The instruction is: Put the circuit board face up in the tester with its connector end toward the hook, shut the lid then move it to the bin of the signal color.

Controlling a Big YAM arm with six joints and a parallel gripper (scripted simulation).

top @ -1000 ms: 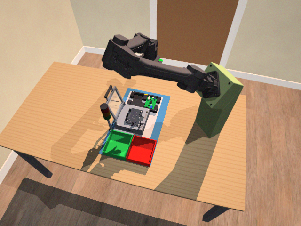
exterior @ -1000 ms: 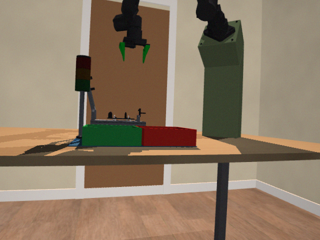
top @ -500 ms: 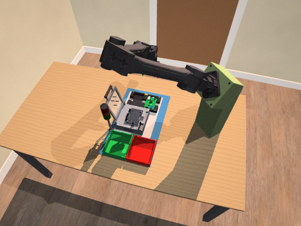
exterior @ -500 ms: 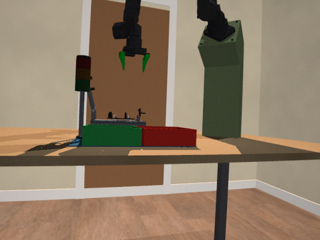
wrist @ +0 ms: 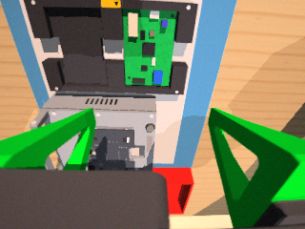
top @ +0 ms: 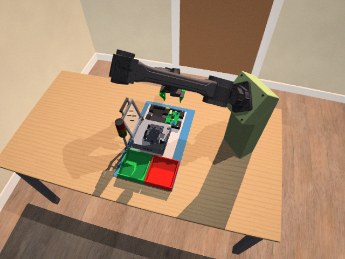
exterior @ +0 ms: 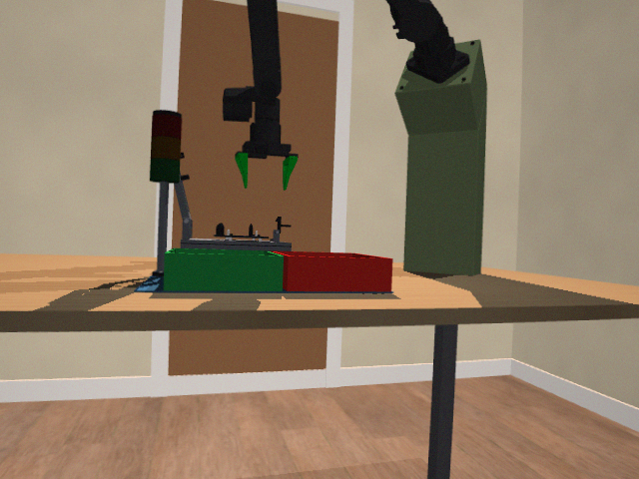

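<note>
Now: the green circuit board 16 cm below my hand. The rest, counted from my hand: latch hook (22 cm to the left, 9 cm below, 4 cm behind); tester plate (18 cm to the left, 11 cm below, 4 cm ahead); tester lid (20 cm to the left, 15 cm ahead).
</note>
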